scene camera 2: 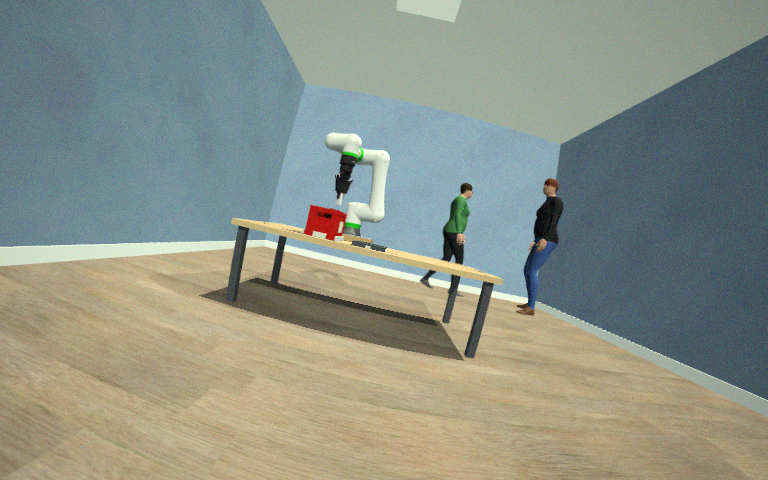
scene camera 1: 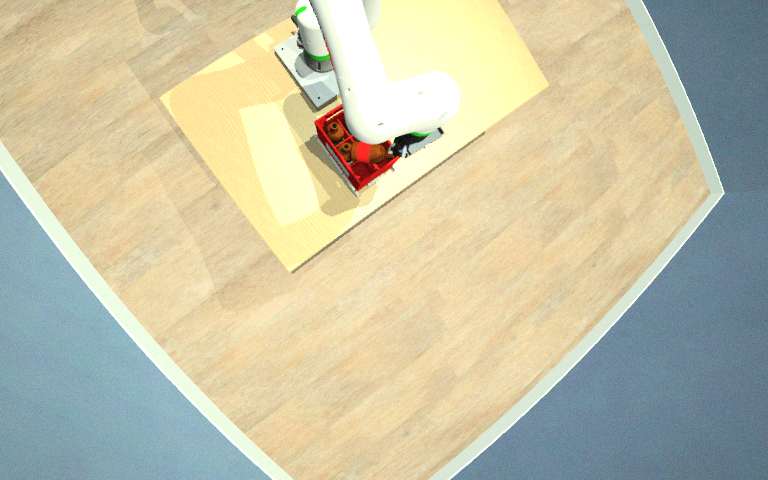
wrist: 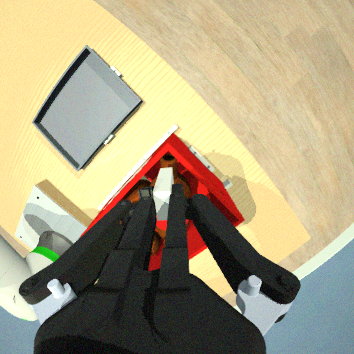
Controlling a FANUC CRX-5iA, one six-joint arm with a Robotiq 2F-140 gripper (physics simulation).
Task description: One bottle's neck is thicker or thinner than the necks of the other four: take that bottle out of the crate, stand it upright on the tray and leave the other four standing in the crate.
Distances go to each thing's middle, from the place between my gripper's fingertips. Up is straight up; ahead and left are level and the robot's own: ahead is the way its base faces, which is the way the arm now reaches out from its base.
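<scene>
The grey tray (wrist: 89,100) is 90 mm behind my hand and 200 mm below it, and it is also 230 mm to the left of my hand.
</scene>
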